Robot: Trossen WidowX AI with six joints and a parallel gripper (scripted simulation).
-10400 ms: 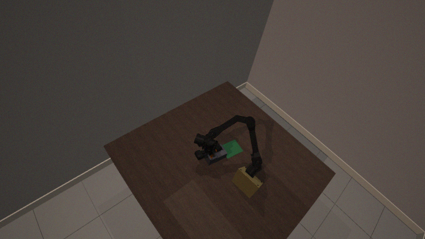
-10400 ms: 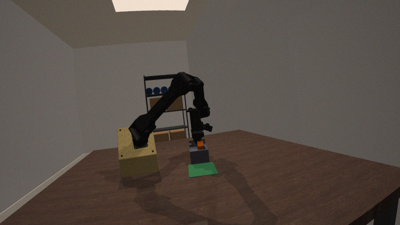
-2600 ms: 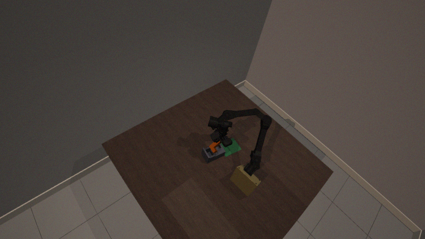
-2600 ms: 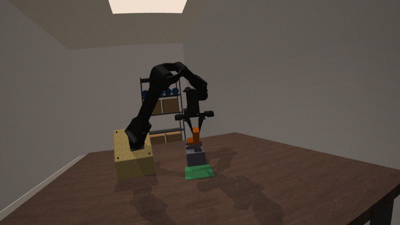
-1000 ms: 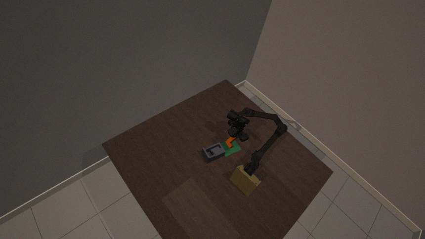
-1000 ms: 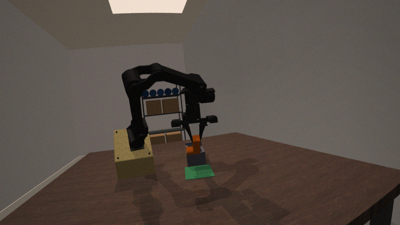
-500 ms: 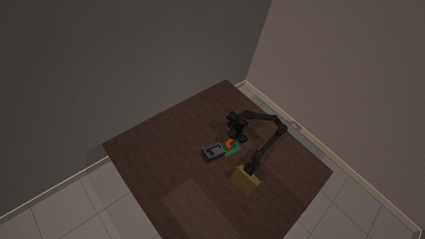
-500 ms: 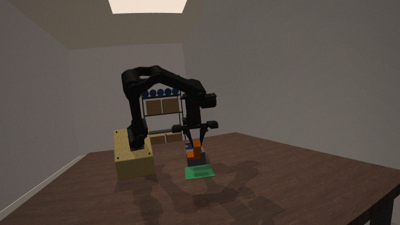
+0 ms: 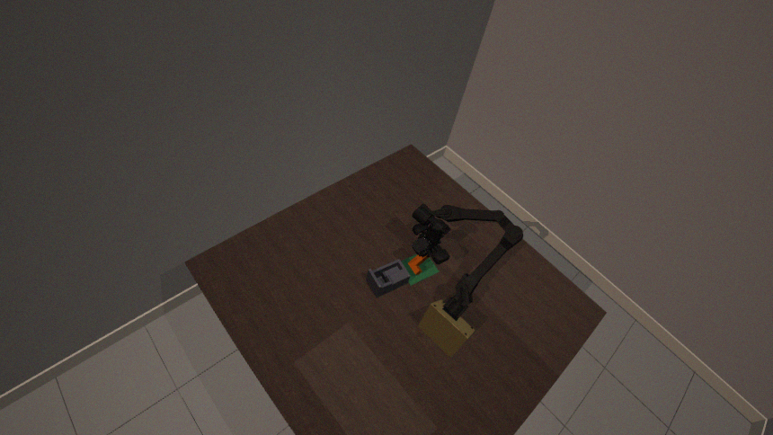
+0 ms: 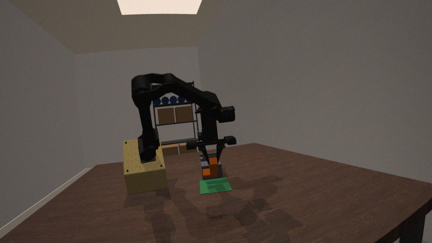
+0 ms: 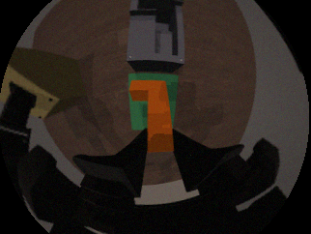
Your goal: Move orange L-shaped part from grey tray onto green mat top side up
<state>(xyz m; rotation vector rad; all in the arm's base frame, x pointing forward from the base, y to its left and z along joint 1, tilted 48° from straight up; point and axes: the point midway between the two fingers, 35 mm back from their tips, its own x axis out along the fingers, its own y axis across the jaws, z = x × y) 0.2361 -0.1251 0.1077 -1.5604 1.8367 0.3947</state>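
The green mat is 2 cm to the left of my gripper tip and 11 cm below it. The rest, counted from my gripper tip: orange L-shaped part: 4 cm to the left, 3 cm below.
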